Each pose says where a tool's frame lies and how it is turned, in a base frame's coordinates. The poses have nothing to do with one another.
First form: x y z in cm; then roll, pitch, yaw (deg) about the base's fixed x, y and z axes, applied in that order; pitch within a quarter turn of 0, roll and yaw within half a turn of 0.
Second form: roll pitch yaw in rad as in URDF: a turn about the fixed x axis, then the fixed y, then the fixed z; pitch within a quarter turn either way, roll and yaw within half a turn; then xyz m. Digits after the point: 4 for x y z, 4 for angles.
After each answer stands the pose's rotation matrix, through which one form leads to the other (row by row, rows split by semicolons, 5 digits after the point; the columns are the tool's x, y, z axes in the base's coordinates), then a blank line. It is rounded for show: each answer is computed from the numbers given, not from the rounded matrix.
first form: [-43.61 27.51 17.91 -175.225 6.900 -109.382]
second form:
[-3.0583 0.1204 -1.9091 -0.4361 0.2751 0.1791]
-0.32946 -0.93673 0.11826; -0.93649 0.34015 0.08531; -0.12014 -0.08264 -0.98931

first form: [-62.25 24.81 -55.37 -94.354 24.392 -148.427]
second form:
[-1.6468 0.4257 -2.5905 -0.6225 0.2481 -0.5537]
-0.77593 0.31108 0.54879; -0.47685 0.28029 -0.83310; -0.41298 -0.90811 -0.06914

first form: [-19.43 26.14 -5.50 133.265 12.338 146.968]
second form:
[2.3259 0.2153 2.5651 -0.1943 0.2614 -0.0550]
-0.81900 0.24315 0.51972; 0.53252 0.65941 0.53066; -0.21368 0.71137 -0.66954

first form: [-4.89 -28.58 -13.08 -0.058 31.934 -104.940]
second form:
[-0.0010 0.5574 -1.8315 -0.0489 -0.2858 -0.1308]
-0.21879 0.96633 -0.13539; -0.81997 -0.25729 -0.51132; -0.52894 -0.00086 0.84866

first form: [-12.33 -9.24 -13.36 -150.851 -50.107 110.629]
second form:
[-2.6328 -0.8745 1.9308 -0.1233 -0.0924 -0.1336]
-0.22596 0.68569 -0.69193; 0.60023 0.65745 0.45551; 0.76724 -0.31239 -0.56013

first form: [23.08 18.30 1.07 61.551 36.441 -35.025]
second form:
[1.0743 0.6360 -0.6113 0.2308 0.1830 0.0107]
0.65878 0.70109 -0.27291; -0.46171 0.09036 -0.88242; -0.59399 0.70732 0.38323

